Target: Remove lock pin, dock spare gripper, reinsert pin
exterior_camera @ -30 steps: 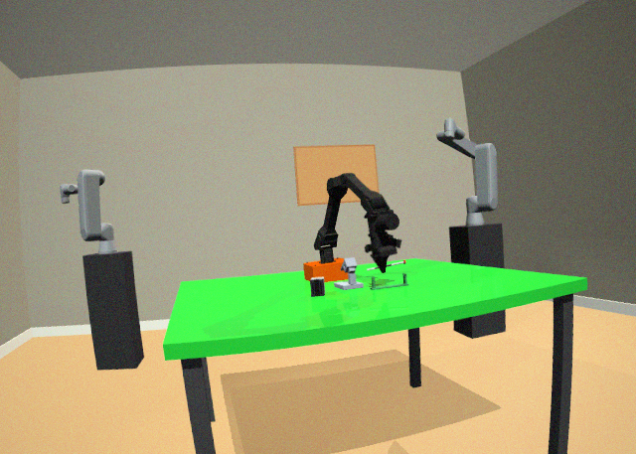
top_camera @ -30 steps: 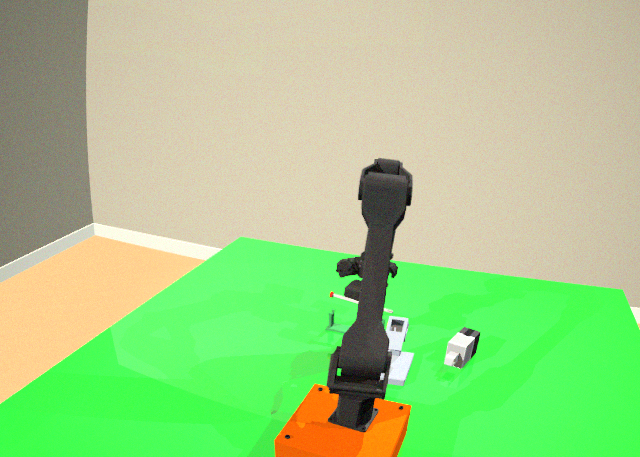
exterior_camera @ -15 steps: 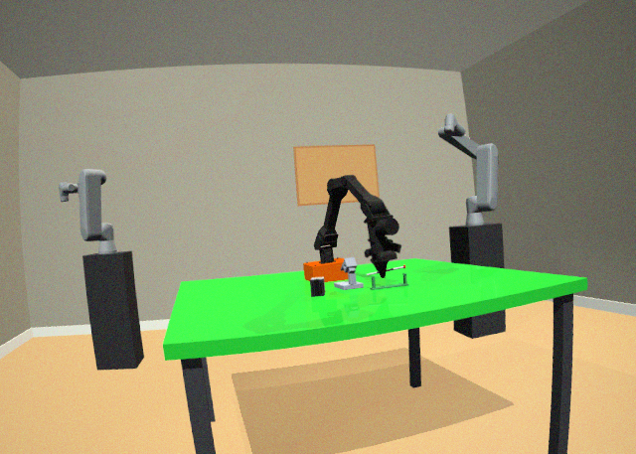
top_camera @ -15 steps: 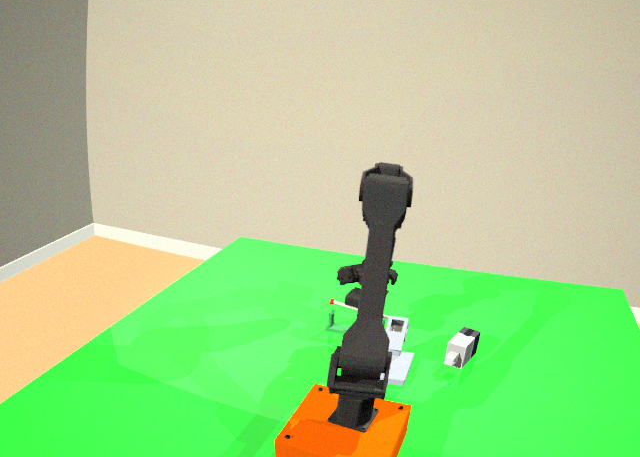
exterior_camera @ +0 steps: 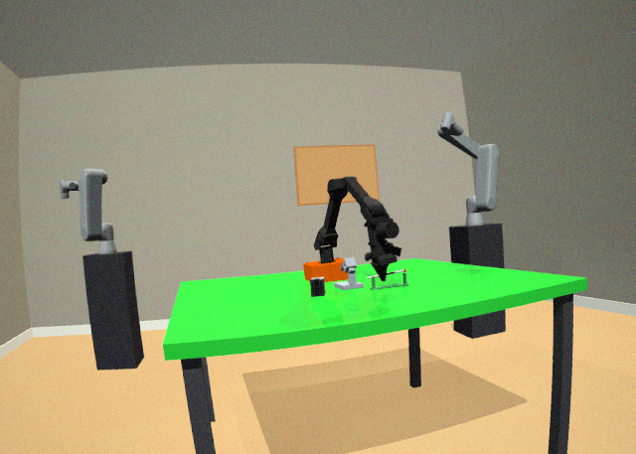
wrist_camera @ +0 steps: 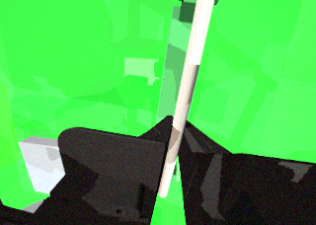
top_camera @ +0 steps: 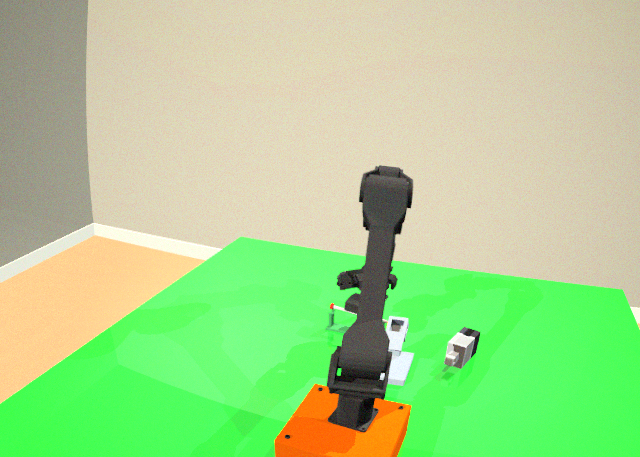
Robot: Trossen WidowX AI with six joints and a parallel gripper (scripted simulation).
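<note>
The pin cradle lies 20 mm to the left of my gripper tip. From my gripper tip the other things lie so: socket 100 mm to the right, 100 mm behind, 30 mm above; then spare gripper 230 mm to the right, 40 mm behind.
</note>
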